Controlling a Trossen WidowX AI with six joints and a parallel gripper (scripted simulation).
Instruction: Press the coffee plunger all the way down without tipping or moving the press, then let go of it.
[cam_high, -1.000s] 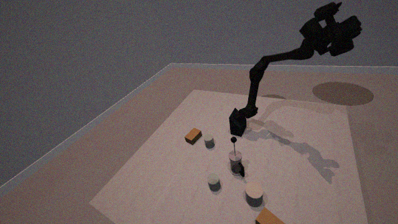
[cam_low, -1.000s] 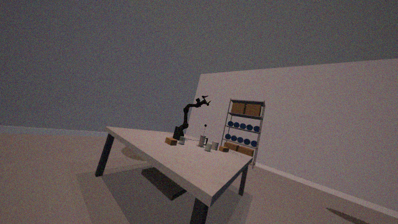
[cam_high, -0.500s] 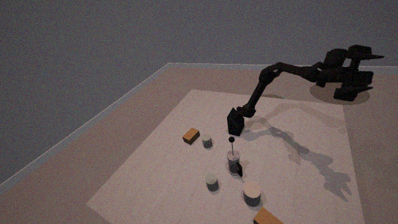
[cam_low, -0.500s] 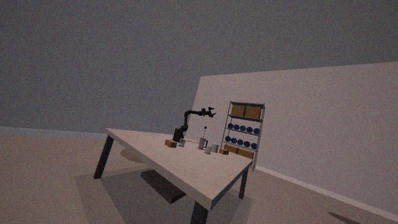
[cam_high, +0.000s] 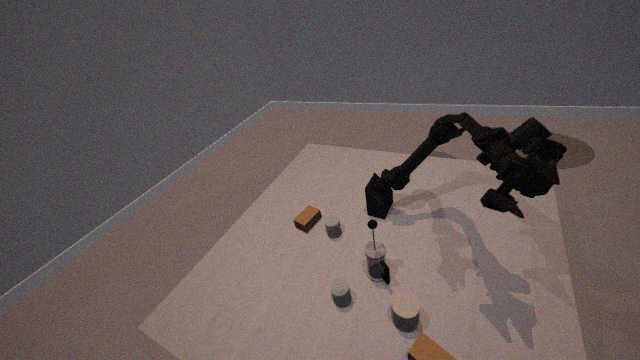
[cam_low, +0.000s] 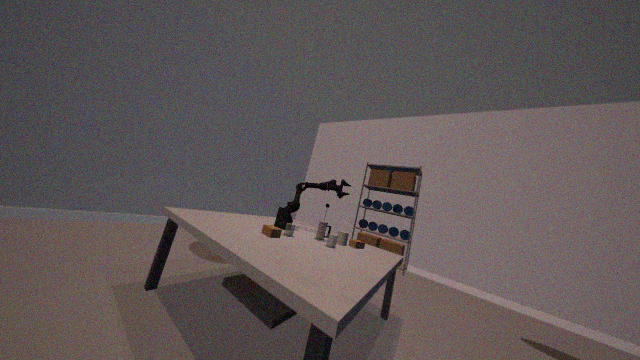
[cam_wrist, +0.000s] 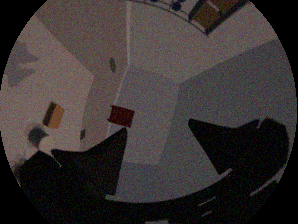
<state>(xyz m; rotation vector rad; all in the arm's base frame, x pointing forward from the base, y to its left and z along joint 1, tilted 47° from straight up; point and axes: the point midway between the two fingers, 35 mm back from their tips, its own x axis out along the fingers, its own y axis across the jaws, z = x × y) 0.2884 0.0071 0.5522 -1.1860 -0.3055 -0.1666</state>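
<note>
The coffee press is 340 mm to the right of my gripper tip, 330 mm below it and 30 mm behind it.
</note>
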